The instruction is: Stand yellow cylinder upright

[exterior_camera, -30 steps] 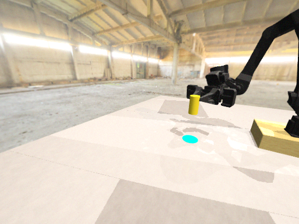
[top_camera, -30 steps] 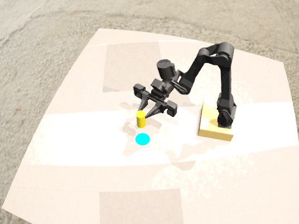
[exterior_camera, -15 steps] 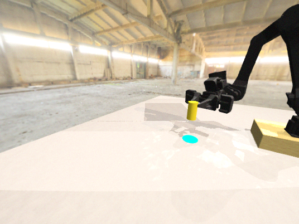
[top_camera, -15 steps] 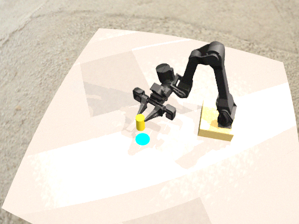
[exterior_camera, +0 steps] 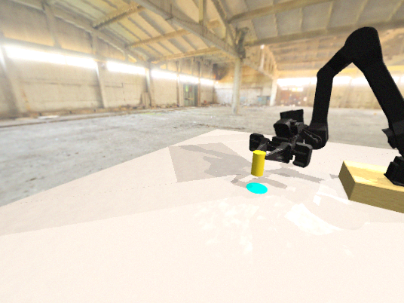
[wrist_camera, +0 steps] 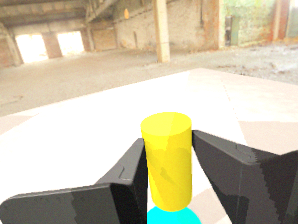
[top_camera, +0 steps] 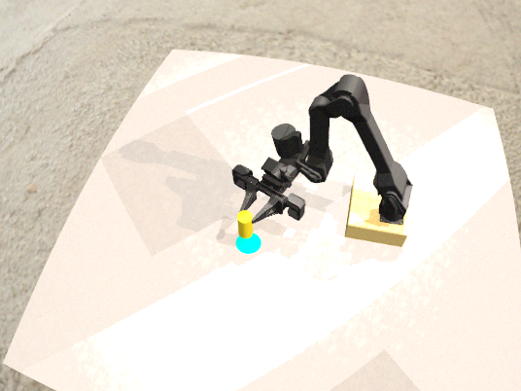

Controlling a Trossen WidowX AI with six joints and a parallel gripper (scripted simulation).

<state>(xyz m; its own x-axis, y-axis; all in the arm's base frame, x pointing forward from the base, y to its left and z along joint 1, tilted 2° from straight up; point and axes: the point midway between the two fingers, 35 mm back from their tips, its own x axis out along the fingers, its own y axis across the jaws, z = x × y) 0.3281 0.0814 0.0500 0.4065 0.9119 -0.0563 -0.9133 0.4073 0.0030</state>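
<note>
The cyan circle lies 10 cm below my gripper tip. From my gripper tip the other things lie so: yellow tall cylinder 2 cm below.
</note>
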